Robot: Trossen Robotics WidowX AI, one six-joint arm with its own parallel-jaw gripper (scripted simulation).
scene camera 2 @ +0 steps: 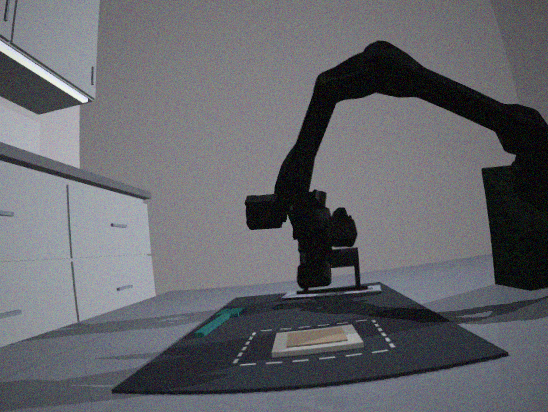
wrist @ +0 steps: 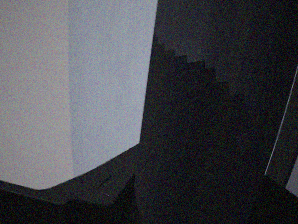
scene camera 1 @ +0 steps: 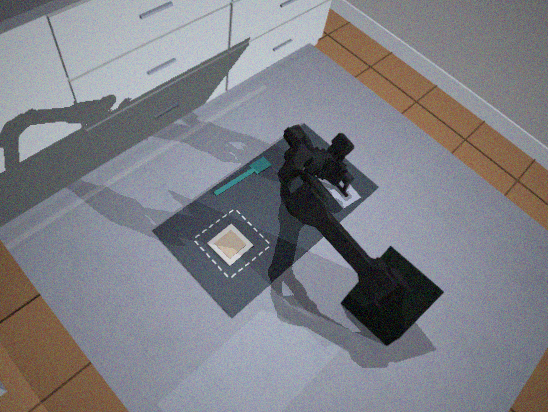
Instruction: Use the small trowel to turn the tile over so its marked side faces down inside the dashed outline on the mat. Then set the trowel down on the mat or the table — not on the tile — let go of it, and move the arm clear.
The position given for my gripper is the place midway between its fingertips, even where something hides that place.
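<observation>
White tile (scene camera 2: 304, 342). Again, white tile (scene camera 1: 230, 244). In the wrist view, white tile out of frame. Dark mat (scene camera 1: 257, 197). My gripper (scene camera 2: 323, 269). Also my gripper (wrist: 187, 155). Again, my gripper (scene camera 1: 338, 164).
</observation>
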